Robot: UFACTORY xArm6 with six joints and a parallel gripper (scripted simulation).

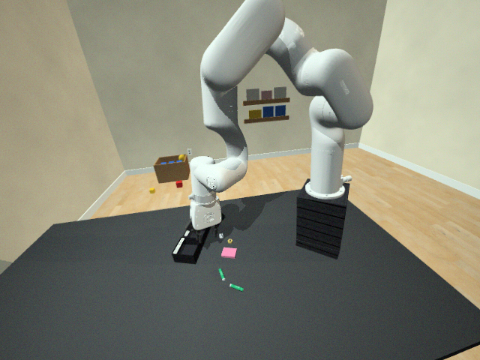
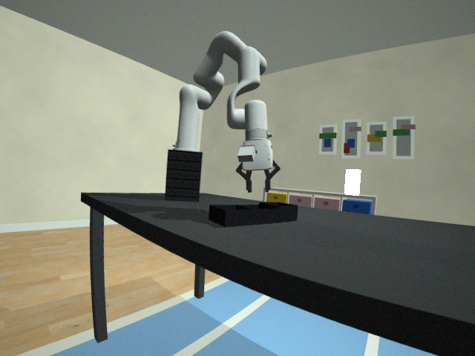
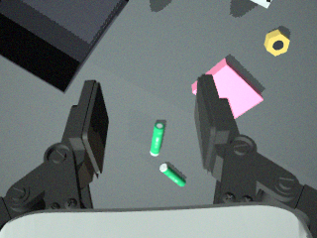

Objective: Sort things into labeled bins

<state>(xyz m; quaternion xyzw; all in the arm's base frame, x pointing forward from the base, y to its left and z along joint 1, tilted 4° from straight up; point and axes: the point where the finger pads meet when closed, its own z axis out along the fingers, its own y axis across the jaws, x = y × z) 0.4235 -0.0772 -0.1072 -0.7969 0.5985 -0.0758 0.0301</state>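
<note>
My hand is 9 cm above the pink flat pad, 7 cm past it and 3 cm to the right of it. Also, from my hand: battery: 11 cm to the left, 9 cm below, 2 cm behind; white part: 8 cm below, 6 cm to the right, 6 cm behind; yellow hex nut: 9 cm below, 8 cm behind, 2 cm to the right.
</note>
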